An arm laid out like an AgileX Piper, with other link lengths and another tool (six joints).
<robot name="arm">
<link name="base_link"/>
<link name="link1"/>
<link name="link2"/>
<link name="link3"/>
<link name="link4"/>
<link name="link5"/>
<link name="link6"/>
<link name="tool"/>
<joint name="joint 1" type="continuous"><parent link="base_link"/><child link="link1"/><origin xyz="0 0 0.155" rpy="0 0 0"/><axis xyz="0 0 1"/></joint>
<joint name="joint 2" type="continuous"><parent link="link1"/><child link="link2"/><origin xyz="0 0 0" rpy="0 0 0"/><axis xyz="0 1 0"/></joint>
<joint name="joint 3" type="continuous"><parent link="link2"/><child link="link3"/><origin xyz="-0.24 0 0.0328" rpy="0 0 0"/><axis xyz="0 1 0"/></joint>
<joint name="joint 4" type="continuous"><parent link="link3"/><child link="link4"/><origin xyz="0.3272 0 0.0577" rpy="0 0 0"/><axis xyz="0.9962 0 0.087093"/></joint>
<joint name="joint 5" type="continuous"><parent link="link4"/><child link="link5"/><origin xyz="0 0 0" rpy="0 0 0"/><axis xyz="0 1 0"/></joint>
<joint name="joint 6" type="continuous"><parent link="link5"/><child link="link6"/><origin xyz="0.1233 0 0.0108" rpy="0 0 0"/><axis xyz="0.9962 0 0.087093"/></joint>
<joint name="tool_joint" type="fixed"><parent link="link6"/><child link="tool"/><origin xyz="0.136 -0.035 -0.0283" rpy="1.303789 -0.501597 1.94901"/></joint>
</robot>
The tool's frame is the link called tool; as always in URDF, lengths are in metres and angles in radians. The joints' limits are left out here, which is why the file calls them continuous.
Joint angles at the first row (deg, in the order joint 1, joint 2, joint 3, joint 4, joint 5, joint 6):
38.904 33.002 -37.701 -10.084 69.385 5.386
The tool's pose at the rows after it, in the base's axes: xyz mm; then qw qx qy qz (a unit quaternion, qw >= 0):
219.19 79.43 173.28 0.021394 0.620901 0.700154 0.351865
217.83 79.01 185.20 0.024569 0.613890 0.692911 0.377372
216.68 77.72 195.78 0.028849 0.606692 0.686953 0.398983
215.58 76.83 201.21 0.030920 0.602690 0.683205 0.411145
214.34 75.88 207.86 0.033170 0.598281 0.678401 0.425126
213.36 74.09 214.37 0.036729 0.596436 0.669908 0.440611
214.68 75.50 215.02 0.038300 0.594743 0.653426 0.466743
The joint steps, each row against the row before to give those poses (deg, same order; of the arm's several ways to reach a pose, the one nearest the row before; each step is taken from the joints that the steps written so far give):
0.002 -3.265 0.000 -0.058 1.777 0.002
-0.004 -3.152 0.000 0.117 0.000 0.053
0.003 -2.750 0.000 -0.060 0.001 -0.054
-0.001 -1.661 0.115 0.000 -0.002 0.000
0.000 -1.777 -0.001 0.001 0.001 0.056
-0.005 -1.890 0.116 -0.283 -0.116 0.626
-0.224 -3.152 2.063 -0.061 -2.005 1.494

